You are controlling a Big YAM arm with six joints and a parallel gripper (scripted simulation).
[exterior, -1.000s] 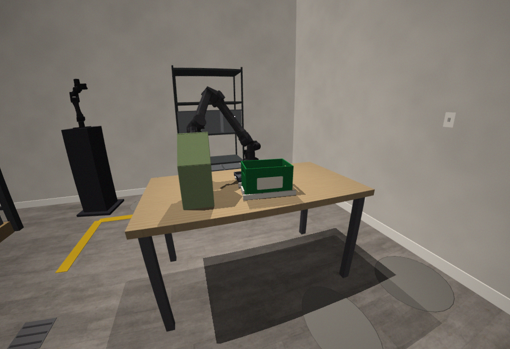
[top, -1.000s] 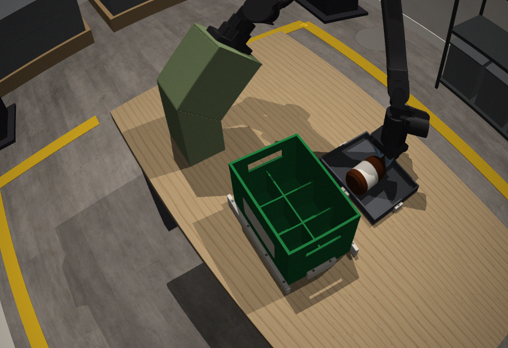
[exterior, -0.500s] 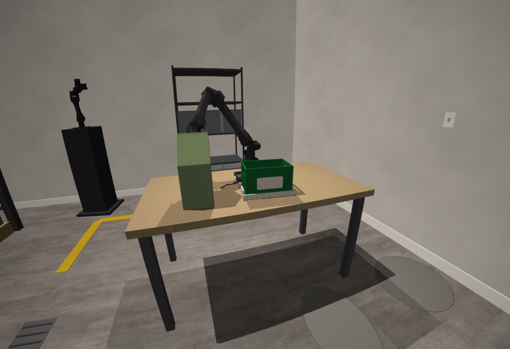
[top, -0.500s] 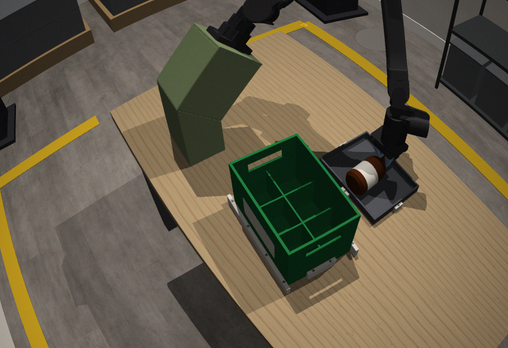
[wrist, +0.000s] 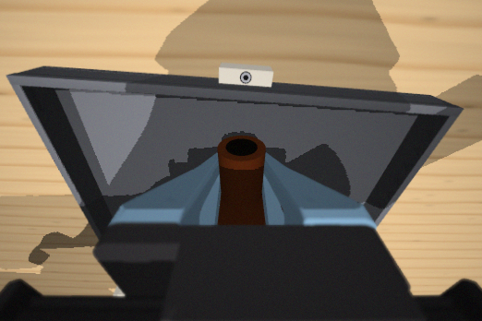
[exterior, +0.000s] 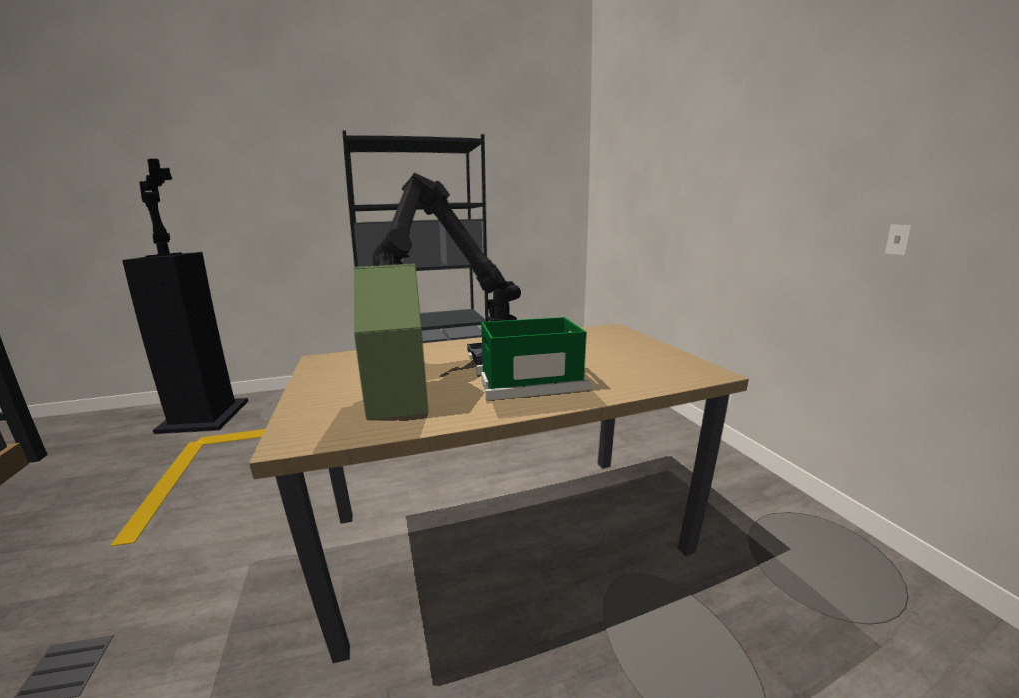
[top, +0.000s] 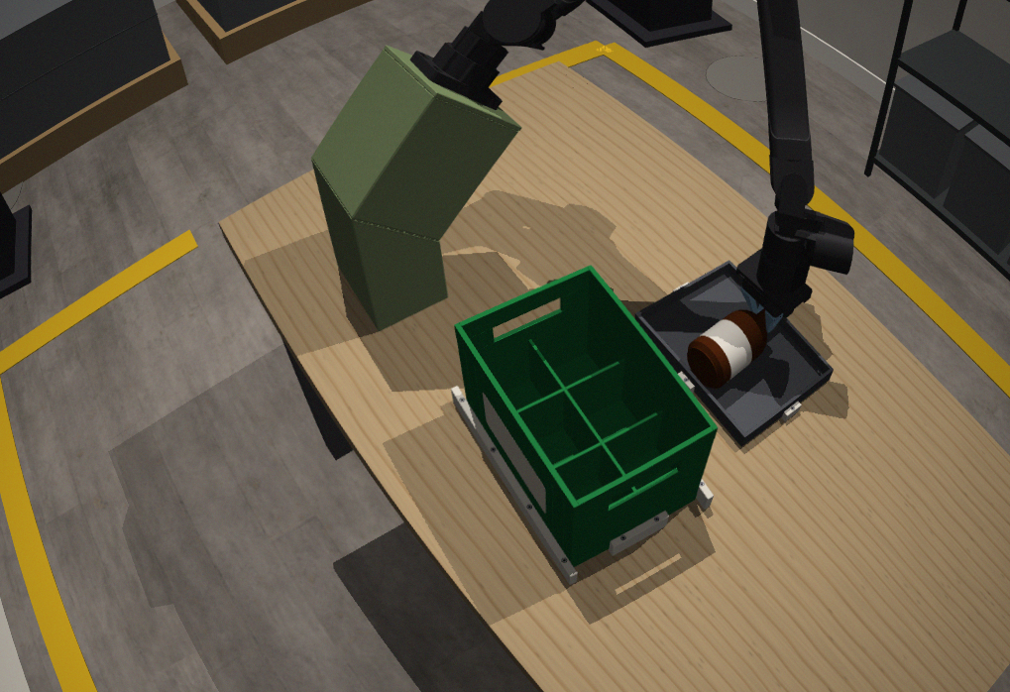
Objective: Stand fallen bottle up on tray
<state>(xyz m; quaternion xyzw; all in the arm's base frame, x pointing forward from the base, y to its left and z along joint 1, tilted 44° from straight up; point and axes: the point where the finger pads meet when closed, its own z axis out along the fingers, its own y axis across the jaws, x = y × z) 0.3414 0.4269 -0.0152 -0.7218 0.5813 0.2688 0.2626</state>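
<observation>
The brown bottle lies 10 mm ahead of my hand and 60 mm to the right of it. From my hand the other things lie so: dark grey tray (50 mm to the right, 30 mm below); then green crate (40 mm ahead, 330 mm to the right, 50 mm above).
</observation>
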